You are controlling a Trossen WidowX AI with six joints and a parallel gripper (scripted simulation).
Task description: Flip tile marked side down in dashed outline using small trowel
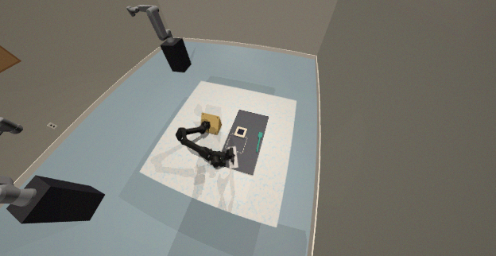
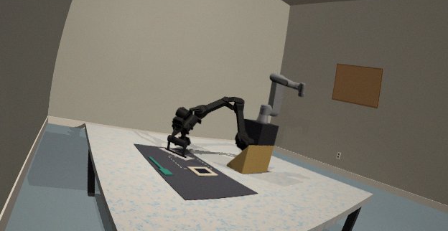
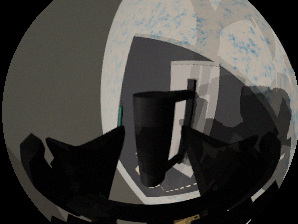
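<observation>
Right now my gripper tip is 290 mm to the right of the square tile, 60 mm above it and 10 mm past it. From my gripper tip the other things lie so: green trowel: 240 mm to the left, 190 mm ahead, 60 mm below; then dark mat: 230 mm to the left, 80 mm below, 50 mm ahead.
</observation>
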